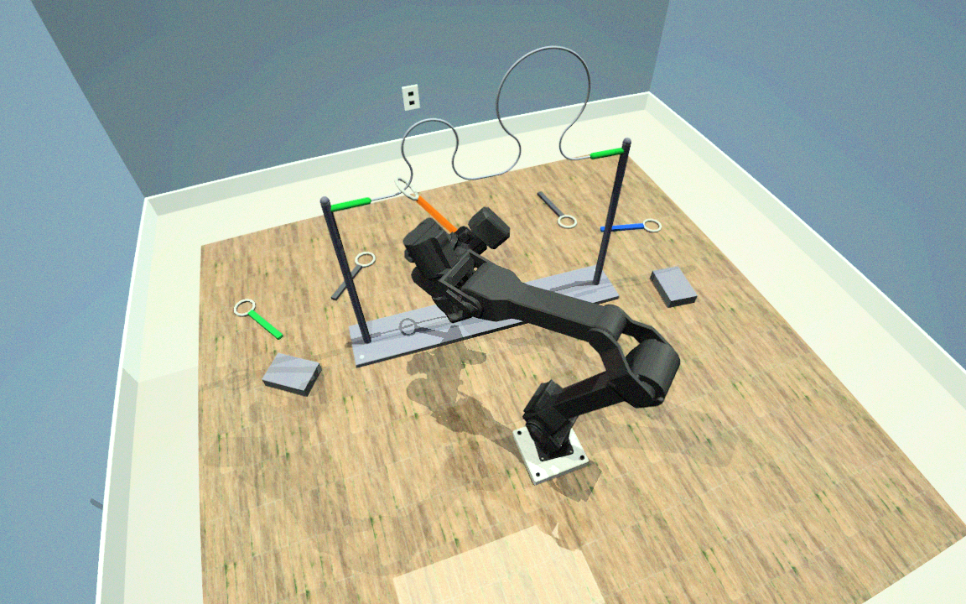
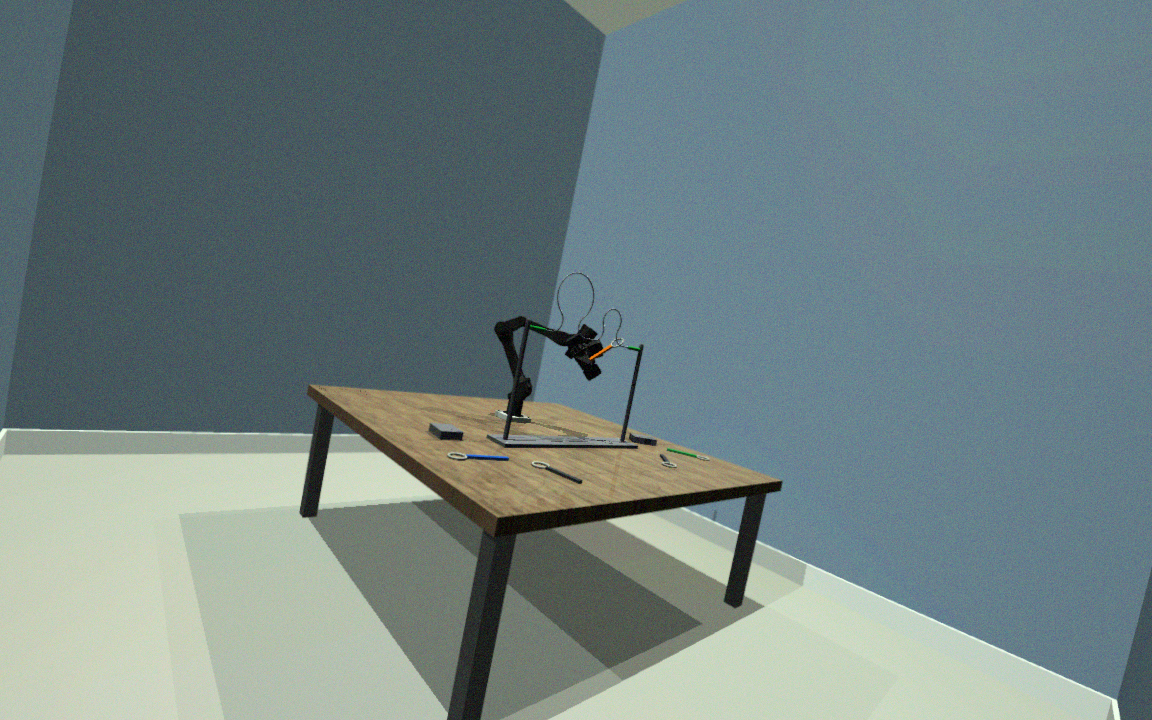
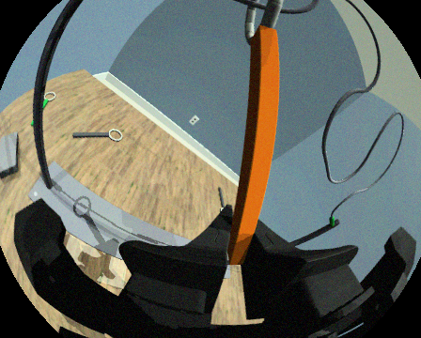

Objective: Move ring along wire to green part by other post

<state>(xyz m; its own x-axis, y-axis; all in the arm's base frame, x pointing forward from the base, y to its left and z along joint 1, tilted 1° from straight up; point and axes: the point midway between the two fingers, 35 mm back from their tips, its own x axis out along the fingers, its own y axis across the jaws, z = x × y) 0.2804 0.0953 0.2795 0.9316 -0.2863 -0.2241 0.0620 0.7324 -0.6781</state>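
My gripper tip is 7 cm below the ring with orange handle and 6 cm to the right of it.
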